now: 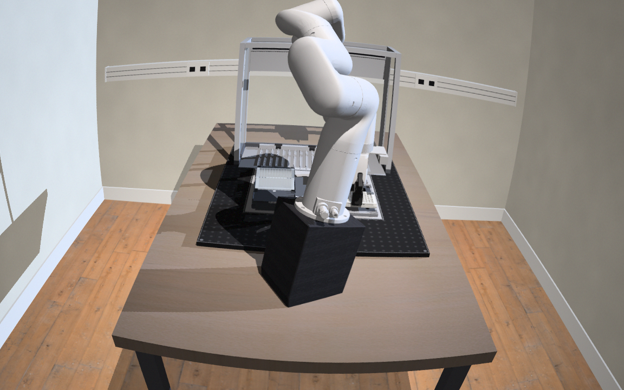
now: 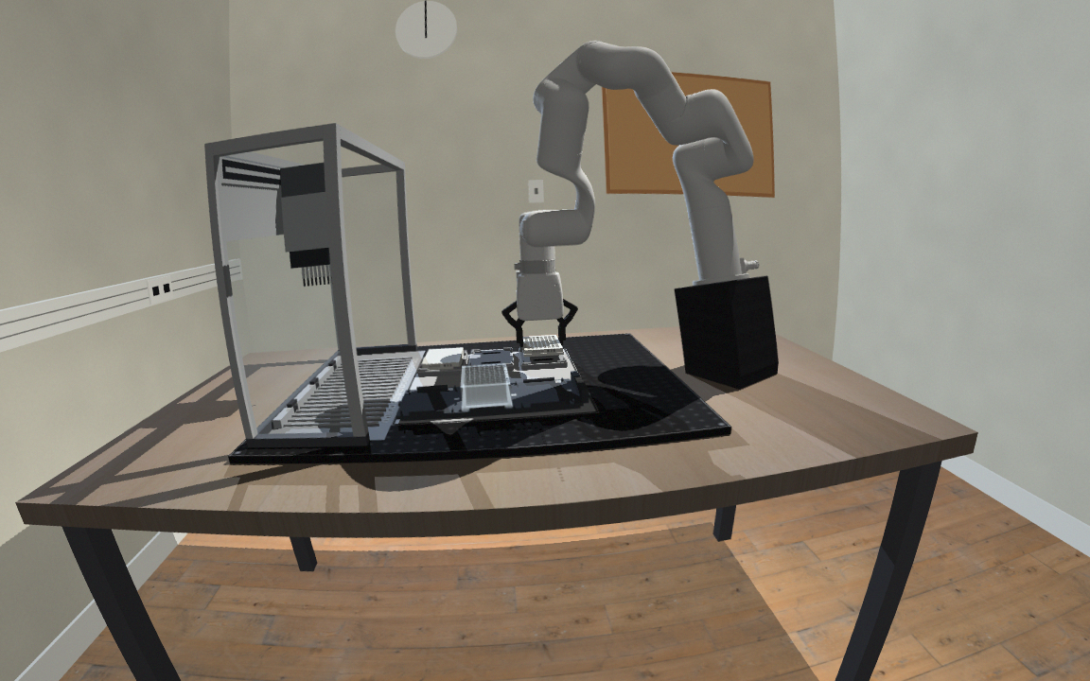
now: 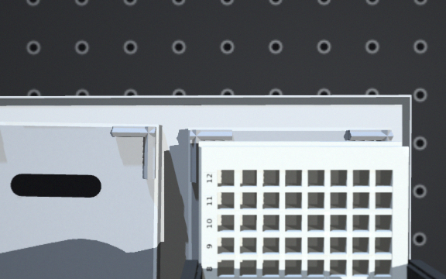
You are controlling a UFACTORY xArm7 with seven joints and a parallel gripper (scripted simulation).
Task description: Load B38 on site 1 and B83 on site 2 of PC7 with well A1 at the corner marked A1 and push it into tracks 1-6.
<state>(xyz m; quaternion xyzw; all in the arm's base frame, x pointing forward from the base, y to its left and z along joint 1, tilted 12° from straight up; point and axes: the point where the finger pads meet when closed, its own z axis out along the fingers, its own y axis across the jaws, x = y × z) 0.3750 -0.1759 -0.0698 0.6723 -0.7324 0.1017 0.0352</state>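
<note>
Right now my hand is 4 cm above the nest S1. Round my hand: 96-well plate B38 (1 cm below); plate carrier PC7 (14 cm ahead, 24 cm to the left, 3 cm below); nest S2 (11 cm ahead, 1 cm to the right, 4 cm below).
</note>
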